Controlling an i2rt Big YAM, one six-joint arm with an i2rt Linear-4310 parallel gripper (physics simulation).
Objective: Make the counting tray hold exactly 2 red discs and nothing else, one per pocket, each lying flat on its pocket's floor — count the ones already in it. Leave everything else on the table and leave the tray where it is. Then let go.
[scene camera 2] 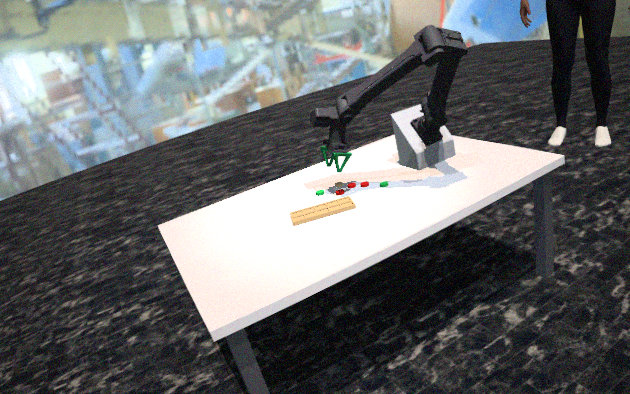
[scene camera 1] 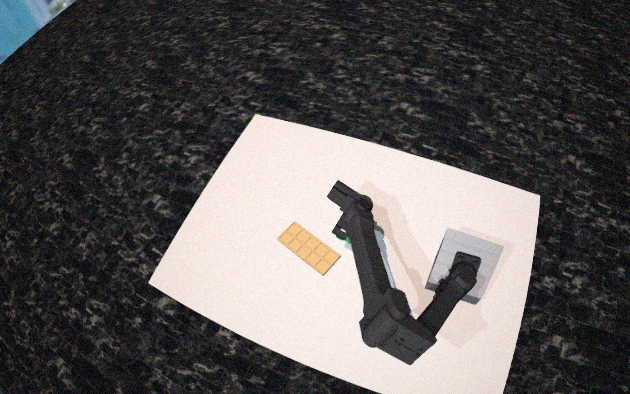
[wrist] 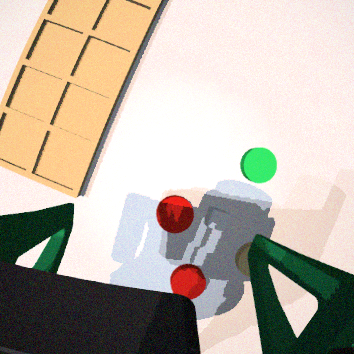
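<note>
The tan counting tray (scene camera 1: 309, 248) (scene camera 2: 324, 211) (wrist: 106, 117) has two rows of square pockets, and no disc shows in it. A red disc (scene camera 2: 340, 192) (wrist: 175, 214) lies flat beside it. A second red disc (scene camera 2: 351, 185) (wrist: 188, 282) and a third red disc (scene camera 2: 364, 184) lie farther towards the arm's base. My gripper (scene camera 2: 334, 168) (wrist: 165, 230) is open and empty, raised above the discs, with the nearest red disc between the fingertips in the wrist view. The arm hides the red discs in scene camera 1.
A green disc (scene camera 2: 320, 192) (wrist: 258, 165) lies beside the reds. Another green disc (scene camera 2: 384, 184) lies nearer the grey base block (scene camera 1: 447, 250) (scene camera 2: 407, 145). A tan disc (wrist: 242, 259) is partly behind a finger. The arm's shadow falls across the discs.
</note>
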